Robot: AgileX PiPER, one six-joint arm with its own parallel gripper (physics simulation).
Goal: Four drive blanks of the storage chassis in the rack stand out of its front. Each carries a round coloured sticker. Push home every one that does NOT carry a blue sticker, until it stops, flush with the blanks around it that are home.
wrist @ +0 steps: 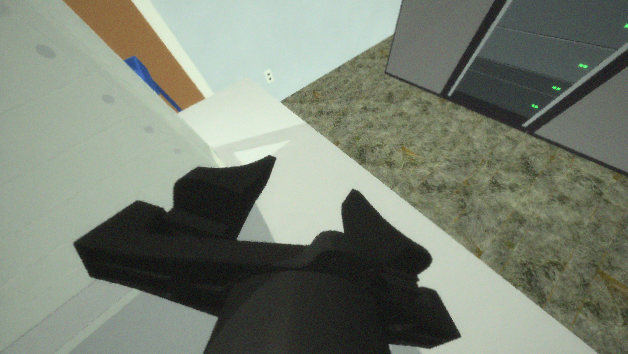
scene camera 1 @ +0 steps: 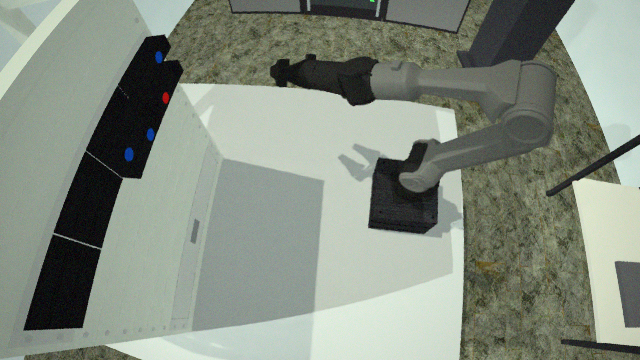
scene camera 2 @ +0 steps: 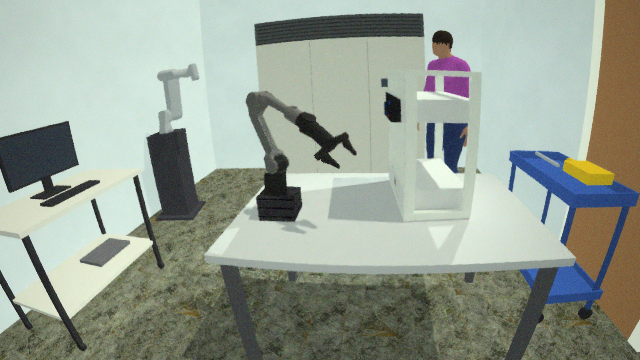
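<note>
In scene camera 1 view, the blank with the red sticker (scene camera 1: 165,97) is at the upper right of the black chassis front and appears to stand out. Blanks with blue stickers are above it (scene camera 1: 159,56), below it (scene camera 1: 150,134) and at the lower left (scene camera 1: 129,154). Their exact depths are hard to tell. The chassis front (scene camera 2: 393,107) is small in scene camera 2 view, high on the white rack (scene camera 2: 411,155). My gripper (scene camera 1: 278,73) (scene camera 2: 347,160) (wrist: 311,182) is open and empty, in front of the rack, lower than the blanks and apart from them. The stickers do not show in the wrist view.
The rack's pale front panel (scene camera 1: 155,215) (wrist: 90,165) lies below the blanks. The arm base stands on the white table (scene camera 1: 390,280) (scene camera 2: 350,245). A person (scene camera 2: 450,75) stands behind the rack. A blue cart (scene camera 2: 575,197) is at the right and a desk (scene camera 2: 75,185) at the left.
</note>
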